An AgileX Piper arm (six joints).
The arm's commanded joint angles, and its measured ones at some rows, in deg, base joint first. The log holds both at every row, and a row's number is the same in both.
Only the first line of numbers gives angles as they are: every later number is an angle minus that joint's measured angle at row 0.
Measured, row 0:
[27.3, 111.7, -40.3, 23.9, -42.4, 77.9]
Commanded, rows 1 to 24:
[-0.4, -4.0, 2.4, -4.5, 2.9, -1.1]
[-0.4, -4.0, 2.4, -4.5, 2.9, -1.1]
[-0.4, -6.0, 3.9, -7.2, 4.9, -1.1]
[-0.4, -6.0, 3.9, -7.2, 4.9, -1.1]
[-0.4, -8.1, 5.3, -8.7, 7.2, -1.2]
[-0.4, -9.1, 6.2, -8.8, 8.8, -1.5]
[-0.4, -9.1, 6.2, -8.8, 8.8, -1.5]
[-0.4, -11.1, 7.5, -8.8, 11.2, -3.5]
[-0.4, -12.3, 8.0, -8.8, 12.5, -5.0]
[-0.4, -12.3, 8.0, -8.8, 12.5, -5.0]
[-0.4, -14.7, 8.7, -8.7, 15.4, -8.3]
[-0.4, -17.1, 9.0, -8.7, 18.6, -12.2]
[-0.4, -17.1, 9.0, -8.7, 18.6, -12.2]
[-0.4, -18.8, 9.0, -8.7, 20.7, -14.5]
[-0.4, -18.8, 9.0, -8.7, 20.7, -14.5]
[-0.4, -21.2, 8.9, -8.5, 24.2, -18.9]
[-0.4, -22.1, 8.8, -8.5, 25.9, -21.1]
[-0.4, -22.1, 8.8, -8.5, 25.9, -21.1]
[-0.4, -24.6, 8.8, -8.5, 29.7, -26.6]
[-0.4, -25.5, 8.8, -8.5, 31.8, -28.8]
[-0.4, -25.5, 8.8, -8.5, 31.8, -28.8]
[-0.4, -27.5, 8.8, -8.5, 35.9, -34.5]
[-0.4, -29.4, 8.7, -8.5, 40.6, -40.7]
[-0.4, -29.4, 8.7, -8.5, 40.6, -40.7]
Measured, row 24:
[0.0, -26.7, 8.7, -7.9, 34.3, -31.8]
